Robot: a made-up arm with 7 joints. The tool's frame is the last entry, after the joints. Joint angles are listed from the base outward. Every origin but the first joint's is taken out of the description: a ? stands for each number. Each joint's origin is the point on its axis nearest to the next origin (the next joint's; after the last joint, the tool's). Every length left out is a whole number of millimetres.
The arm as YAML. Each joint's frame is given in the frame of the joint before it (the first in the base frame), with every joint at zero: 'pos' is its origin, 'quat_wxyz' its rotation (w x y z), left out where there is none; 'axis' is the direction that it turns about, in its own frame. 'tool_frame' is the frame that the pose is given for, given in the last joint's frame.
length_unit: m
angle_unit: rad
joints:
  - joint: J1
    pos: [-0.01, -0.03, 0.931]
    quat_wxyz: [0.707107, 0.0, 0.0, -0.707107]
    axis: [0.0, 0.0, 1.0]
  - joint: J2
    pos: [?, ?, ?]
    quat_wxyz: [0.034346, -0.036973, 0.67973, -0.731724]
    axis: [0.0, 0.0, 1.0]
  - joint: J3
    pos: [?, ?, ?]
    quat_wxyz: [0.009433, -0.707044, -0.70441, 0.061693]
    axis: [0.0, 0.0, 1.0]
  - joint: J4
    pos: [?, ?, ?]
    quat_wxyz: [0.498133, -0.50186, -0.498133, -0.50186]
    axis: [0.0, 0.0, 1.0]
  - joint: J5
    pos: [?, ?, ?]
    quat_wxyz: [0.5, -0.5, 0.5, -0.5]
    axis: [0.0, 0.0, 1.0]
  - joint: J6
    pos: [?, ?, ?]
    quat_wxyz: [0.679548, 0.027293, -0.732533, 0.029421]
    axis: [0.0, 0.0, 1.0]
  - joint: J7
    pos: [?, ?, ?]
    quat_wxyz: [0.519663, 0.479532, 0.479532, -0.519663]
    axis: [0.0, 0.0, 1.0]
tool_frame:
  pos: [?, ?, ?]
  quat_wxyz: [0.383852, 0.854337, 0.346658, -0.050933]
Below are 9 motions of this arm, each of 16 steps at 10 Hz.
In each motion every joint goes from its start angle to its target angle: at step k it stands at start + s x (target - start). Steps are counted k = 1, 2, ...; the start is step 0. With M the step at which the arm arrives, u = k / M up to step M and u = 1 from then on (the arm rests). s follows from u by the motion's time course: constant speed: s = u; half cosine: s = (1 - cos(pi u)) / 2; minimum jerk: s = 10 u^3 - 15 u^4 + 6 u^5.
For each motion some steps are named. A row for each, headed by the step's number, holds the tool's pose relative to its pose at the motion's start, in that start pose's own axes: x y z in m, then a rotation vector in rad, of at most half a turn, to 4 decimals.
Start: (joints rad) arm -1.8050 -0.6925 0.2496 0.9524 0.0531 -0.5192 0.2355
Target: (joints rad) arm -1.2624 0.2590 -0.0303 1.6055 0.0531 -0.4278 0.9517
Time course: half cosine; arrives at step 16
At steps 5, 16:
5: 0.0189 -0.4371 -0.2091 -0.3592 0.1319 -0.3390
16: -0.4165 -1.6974 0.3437 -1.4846 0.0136 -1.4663

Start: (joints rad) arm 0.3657 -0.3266 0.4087 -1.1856 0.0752 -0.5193 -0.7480
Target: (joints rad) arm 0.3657 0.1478 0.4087 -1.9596 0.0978 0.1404 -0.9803
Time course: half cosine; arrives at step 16
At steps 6, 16:
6: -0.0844 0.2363 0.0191 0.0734 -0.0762 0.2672
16: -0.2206 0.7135 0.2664 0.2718 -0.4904 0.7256

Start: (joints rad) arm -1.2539 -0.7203 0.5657 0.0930 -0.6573 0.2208 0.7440
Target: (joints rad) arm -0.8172 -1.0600 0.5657 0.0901 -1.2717 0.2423 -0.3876
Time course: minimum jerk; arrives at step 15
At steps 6, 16:
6: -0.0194 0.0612 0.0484 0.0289 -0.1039 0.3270
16: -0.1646 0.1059 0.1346 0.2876 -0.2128 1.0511

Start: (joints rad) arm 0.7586 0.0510 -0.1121 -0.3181 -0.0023 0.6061 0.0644
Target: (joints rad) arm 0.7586 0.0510 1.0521 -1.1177 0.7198 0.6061 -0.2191
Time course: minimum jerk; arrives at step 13
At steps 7, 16:
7: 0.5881 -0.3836 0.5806 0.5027 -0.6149 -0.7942
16: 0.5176 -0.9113 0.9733 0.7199 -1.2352 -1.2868

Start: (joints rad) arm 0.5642 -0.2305 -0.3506 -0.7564 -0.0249 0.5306 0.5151
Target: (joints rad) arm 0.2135 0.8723 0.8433 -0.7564 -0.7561 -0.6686 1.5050
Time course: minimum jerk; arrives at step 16
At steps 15, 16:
15: -0.9027 -0.5762 -0.3338 -1.1654 0.9158 0.1463
16: -0.9040 -0.5786 -0.3331 -1.1693 0.9175 0.1457

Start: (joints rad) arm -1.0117 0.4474 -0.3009 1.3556 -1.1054 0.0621 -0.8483
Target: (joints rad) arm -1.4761 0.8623 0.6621 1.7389 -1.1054 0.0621 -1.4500
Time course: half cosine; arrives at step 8
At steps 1, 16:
1: 0.0215 0.0148 0.0155 0.0346 -0.0257 -0.0024
16: 0.4302 0.0572 0.5775 0.7300 -0.8775 -0.0555

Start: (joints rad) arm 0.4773 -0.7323 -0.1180 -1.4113 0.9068 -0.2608 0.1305
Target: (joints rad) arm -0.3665 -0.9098 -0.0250 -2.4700 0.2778 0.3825 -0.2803
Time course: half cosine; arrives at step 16
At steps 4, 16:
4: -0.1440 0.0662 -0.0292 -0.0561 -0.0108 0.3003
16: -1.1046 -0.2459 0.0917 0.2484 -0.2593 2.1705

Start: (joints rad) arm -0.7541 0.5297 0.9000 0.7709 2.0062 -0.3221 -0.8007
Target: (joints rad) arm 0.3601 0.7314 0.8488 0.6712 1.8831 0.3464 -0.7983
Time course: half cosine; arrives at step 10
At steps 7, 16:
7: -0.0949 -0.2067 0.1762 -0.9150 0.8300 0.4135
16: -0.0663 -0.2195 0.2756 -1.0970 1.0716 0.5459

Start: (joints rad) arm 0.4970 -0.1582 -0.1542 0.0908 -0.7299 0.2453 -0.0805
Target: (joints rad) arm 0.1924 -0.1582 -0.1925 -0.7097 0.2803 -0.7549 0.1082
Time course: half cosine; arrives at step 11
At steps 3, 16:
3: 0.0912 0.0309 0.0968 0.1553 -0.0780 -0.1031
16: 0.0053 0.2371 0.7302 0.9861 -0.5041 0.2231

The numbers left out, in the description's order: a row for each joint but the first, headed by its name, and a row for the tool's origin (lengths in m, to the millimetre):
J2: -0.026 -0.223 0.0
J3: 0.185 -0.289 0.0
J4: -0.038 0.32 0.0
J5: 0.165 -0.15 0.0
J6: 0.093 0.005 0.0
J7: 0.093 -0.426 0.0
tool: 0.278 0.23 0.0

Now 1 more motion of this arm.
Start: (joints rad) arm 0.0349 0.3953 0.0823 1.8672 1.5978 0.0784 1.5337
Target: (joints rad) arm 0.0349 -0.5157 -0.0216 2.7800 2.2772 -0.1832 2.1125
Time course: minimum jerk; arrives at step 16
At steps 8, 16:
8: 0.0008 -0.2255 0.1491 0.2090 0.3035 -0.6068
16: -0.0763 -0.3995 0.3857 0.4556 0.3602 -1.0208

